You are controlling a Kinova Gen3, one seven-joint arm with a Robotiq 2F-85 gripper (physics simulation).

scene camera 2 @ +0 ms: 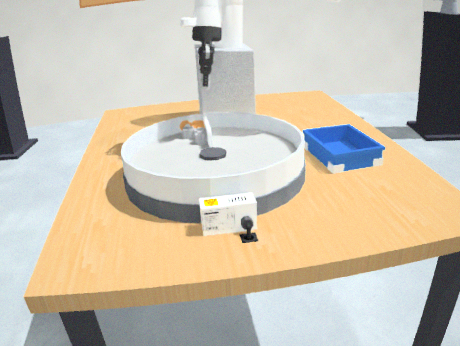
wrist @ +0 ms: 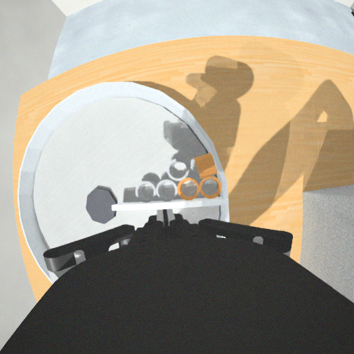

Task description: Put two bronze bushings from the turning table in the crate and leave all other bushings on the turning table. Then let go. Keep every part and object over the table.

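Places are measured from the arm's base along level axes (x up, y back, z right), in centimetres.
Pixels of known places: gripper, fingertip midpoint: (scene camera 2: 205, 88); arm's base, link origin: (scene camera 2: 228, 46).
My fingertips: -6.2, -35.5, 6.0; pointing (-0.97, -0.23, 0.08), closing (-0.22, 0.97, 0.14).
Ahead of a thing's pixels: the offset from my fingertips to its top centre, as dx, dy, dz. "spot": to the spot under its first point. Level surfaces: height alone.
Two bronze bushings (wrist: 179, 189) (wrist: 219, 187) stand side by side on the turning table (scene camera 2: 165, 182) (wrist: 27, 175), against its white bar @(spot: -9.7, -7.9, -0.4) (scene camera 2: 207, 134) (wrist: 150, 205). A third bronze bushing @(-9.6, +3.3, +6.1) (wrist: 205, 165) (scene camera 2: 182, 125) lies on its side beside them, near the rim. Grey bushings (wrist: 139, 191) (wrist: 158, 190) (wrist: 170, 170) stand next to the bronze ones; another grey one (wrist: 129, 194) lies at the row's end. The blue crate @(-13.0, -5.2, -34.8) (scene camera 2: 357, 160) is right of the turning table; no bushing shows inside. My gripper (scene camera 2: 205, 82) (wrist: 164, 219) is shut and empty, high above the turning table's back part.
A dark round hub @(-11.9, -14.0, -1.8) (scene camera 2: 213, 153) (wrist: 101, 204) sits at the middle of the turning table. A white box @(spot: -15.0, -39.5, -3.4) (scene camera 2: 217, 220) and a small black joystick @(spot: -15.4, -40.3, -8.8) (scene camera 2: 247, 223) stand at its front. The grey robot pedestal (scene camera 2: 227, 80) (wrist: 327, 235) is behind it. The wooden table's @(dx -18.0) (scene camera 2: 150, 260) front edge is nearest the camera.
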